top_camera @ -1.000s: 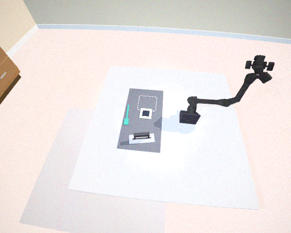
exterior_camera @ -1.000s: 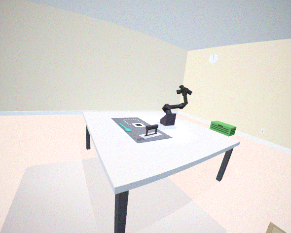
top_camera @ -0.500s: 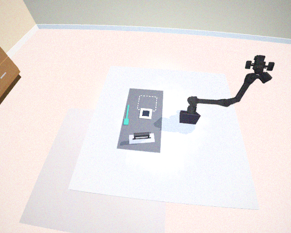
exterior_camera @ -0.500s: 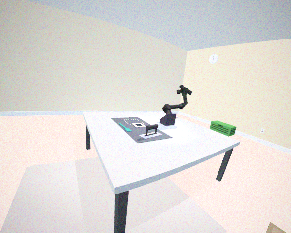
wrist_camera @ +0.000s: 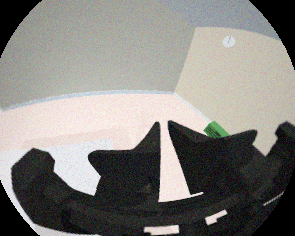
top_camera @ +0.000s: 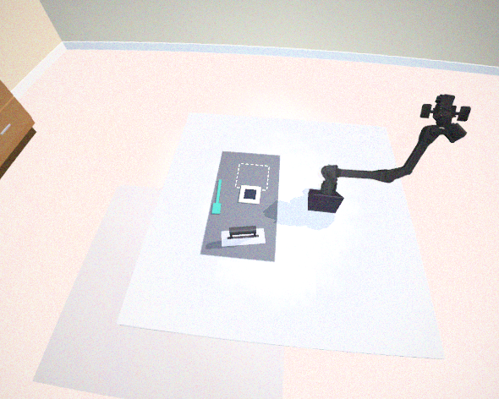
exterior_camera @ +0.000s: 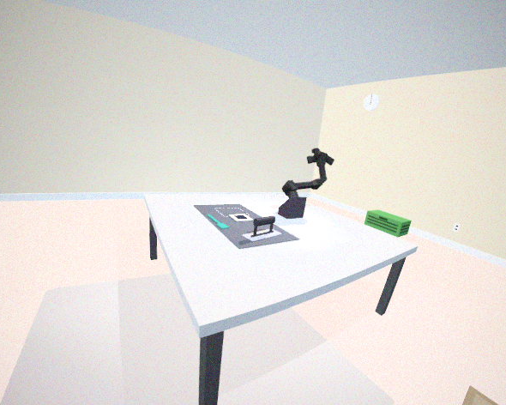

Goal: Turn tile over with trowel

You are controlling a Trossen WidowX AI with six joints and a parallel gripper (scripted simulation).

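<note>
Right now my gripper tip is 870 mm short of the dark-handled trowel, 580 mm to the right of it and 340 mm above it. Also, from my gripper tip: tile 890 mm ahead, 340 mm to the left, 370 mm below; then grey mat 910 mm ahead, 370 mm to the left, 400 mm below; then teal tool 1050 mm ahead, 390 mm to the left, 370 mm below.
</note>
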